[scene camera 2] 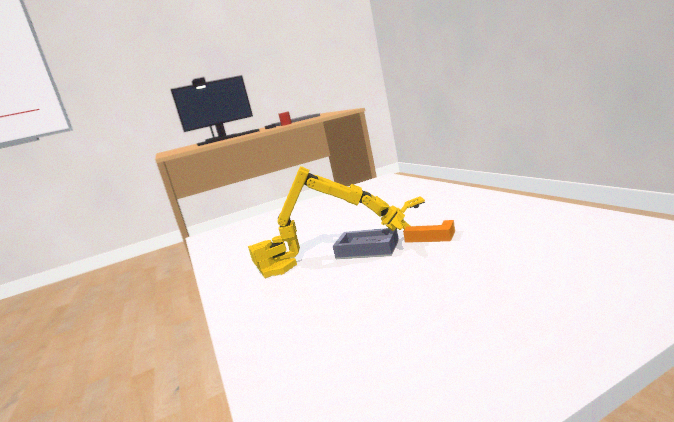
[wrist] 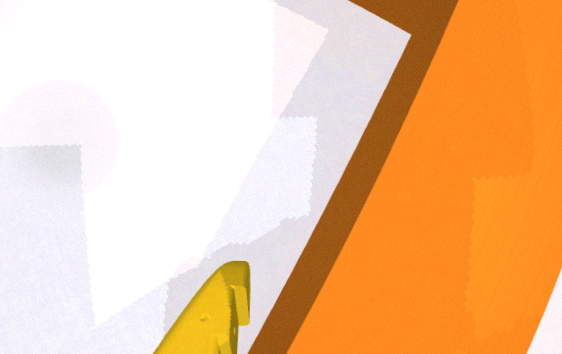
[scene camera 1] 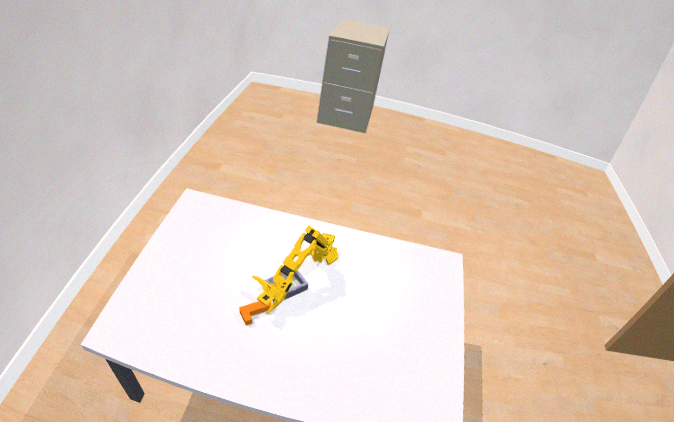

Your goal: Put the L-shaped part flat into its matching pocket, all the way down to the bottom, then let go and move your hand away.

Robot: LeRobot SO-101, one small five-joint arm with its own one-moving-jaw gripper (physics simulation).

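Where they show: hand, its tool point: [scene camera 2: 417, 234] [wrist: 249, 284] [scene camera 1: 267, 312]; arm's base, origin of its link: [scene camera 2: 283, 264] [scene camera 1: 323, 258].
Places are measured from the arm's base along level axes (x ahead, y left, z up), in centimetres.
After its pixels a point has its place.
Note:
The orange L-shaped part [scene camera 1: 244, 314] {x 36.7, y -19.7, z 3.0 cm} [scene camera 2: 427, 234] {x 31.1, y -18.4, z 1.9 cm} [wrist: 425, 200] {x 32.0, y -15.9, z 3.0 cm} lies flat on the table, outside the grey-blue tray [scene camera 1: 298, 292] {x 20.1, y -4.9, z 1.2 cm} [scene camera 2: 363, 249] {x 16.3, y -13.7, z 2.1 cm} with the pocket. Its short leg is at the end away from the arm. The tray's inside is partly hidden by the arm in scene camera 1. My gripper [scene camera 1: 262, 295] [scene camera 2: 416, 214] is fully open and empty, with its fixed jaw low at the part's near end and its moving jaw swung up and away. In the wrist view the fixed jaw [wrist: 225, 307] {x 31.5, y -12.9, z 1.6 cm} shows left of the part. I cannot tell whether it touches the part.
The white table [scene camera 1: 380, 325] {x 25.2, y 26.2, z 0.0 cm} [scene camera 2: 450, 325] {x 13.2, y -48.0, z 0.0 cm} carries the arm, tray and part. The tray stands between the arm's base [scene camera 2: 275, 260] {x -1.6, y 1.0, z 1.4 cm} and the part, under the forearm. A filing cabinet [scene camera 1: 350, 85] and a desk [scene camera 2: 250, 160] with a monitor stand beyond the table.

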